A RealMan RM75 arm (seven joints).
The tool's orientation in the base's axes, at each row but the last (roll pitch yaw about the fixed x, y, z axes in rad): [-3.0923 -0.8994 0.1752]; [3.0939 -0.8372 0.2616]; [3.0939 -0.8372 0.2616]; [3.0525 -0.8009 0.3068]
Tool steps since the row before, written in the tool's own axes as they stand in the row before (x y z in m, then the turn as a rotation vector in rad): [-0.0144 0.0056 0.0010 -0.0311 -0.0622 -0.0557]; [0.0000 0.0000 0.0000 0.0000 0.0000 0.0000]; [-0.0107 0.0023 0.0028 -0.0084 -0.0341 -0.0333]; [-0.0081 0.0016 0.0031 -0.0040 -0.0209 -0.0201]
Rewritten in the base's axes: [-0.0069 -0.0068 -0.0121 -0.0747 0.0471 0.0122]; [0.0000 0.0000 0.0000 0.0000 0.0000 0.0000]; [-0.0044 -0.0037 -0.0097 -0.0374 0.0269 0.0149]; [-0.0028 -0.0028 -0.0079 -0.0219 0.0168 0.0098]
